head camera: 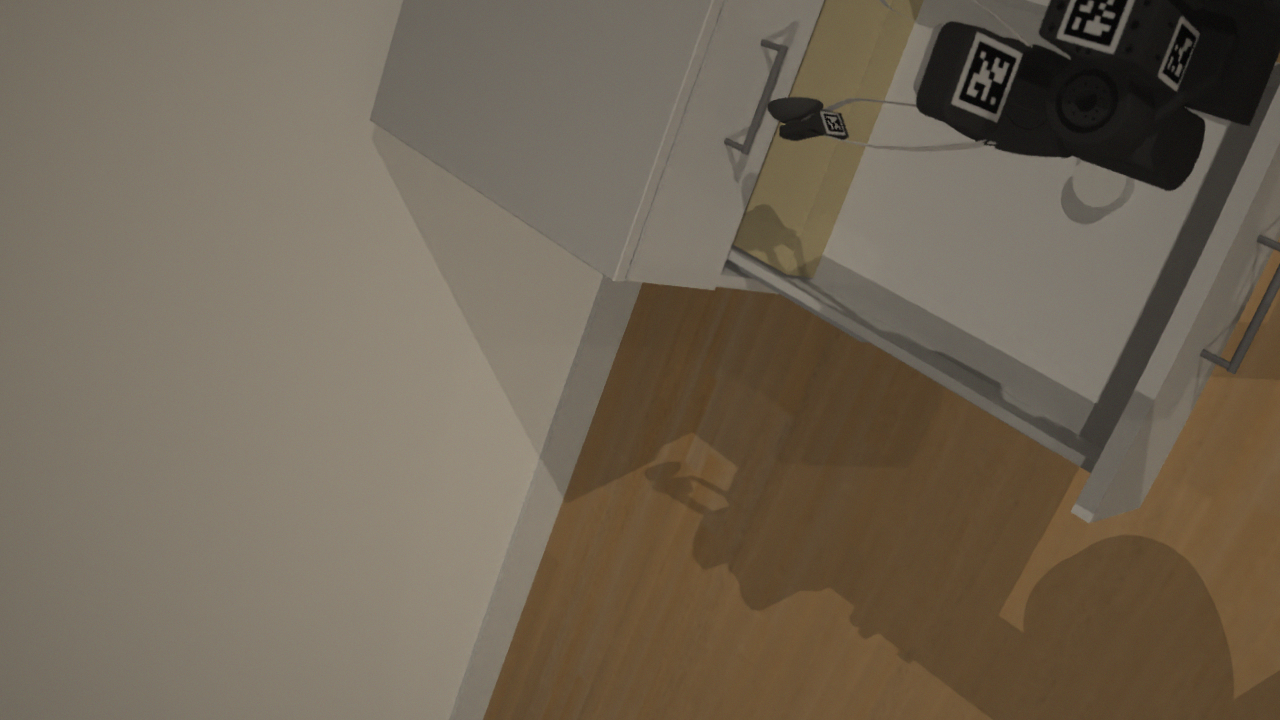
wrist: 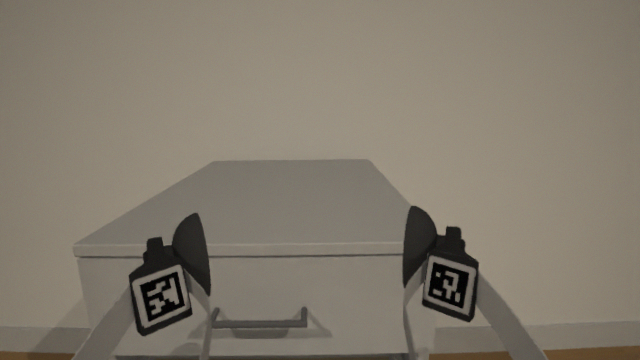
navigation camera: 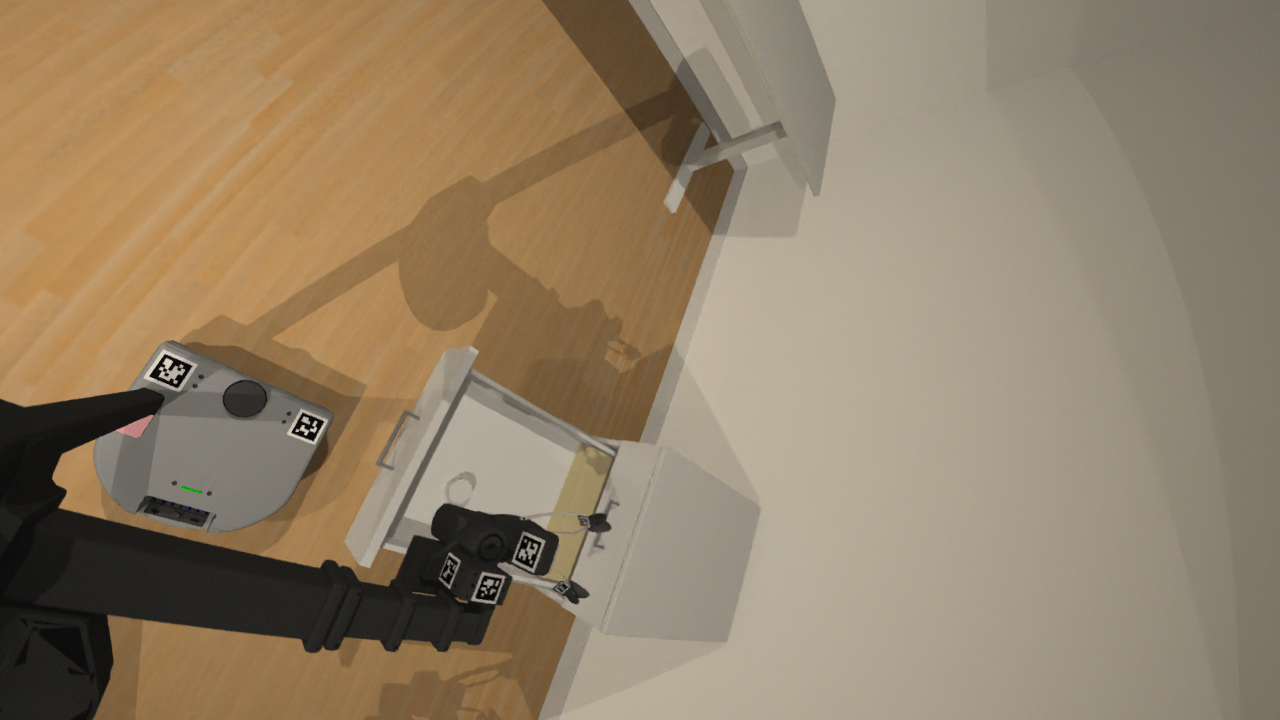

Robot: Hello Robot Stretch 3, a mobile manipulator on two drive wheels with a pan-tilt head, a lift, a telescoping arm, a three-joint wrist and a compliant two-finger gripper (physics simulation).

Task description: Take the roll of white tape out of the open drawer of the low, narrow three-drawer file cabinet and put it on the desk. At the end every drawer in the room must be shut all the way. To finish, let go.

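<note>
The roll of white tape (head camera: 1096, 215) (navigation camera: 448, 493) lies flat on the floor of the open drawer (head camera: 1154, 429) (navigation camera: 366, 532), towards its front panel. This drawer stands far out from the low file cabinet (head camera: 537, 107) (navigation camera: 689, 546) (wrist: 295, 205), below the shut top drawer. My gripper (navigation camera: 583, 556) (wrist: 306, 237) is open, its fingers wide apart with nothing between them. It points level at the cabinet, above the back of the open drawer. In the head camera one fingertip shows near the top drawer's handle. The desk (navigation camera: 796, 71) shows partly at the top of the navigation view.
The top drawer's bar handle (head camera: 769, 98) (wrist: 260, 324) sticks out in front of the fingers. A yellowish strip (head camera: 832, 116) (navigation camera: 583, 483) lies across the back of the open drawer. My base (navigation camera: 223, 465) stands before the drawer's front. A wall (head camera: 268, 402) (navigation camera: 939, 402) runs behind the cabinet.
</note>
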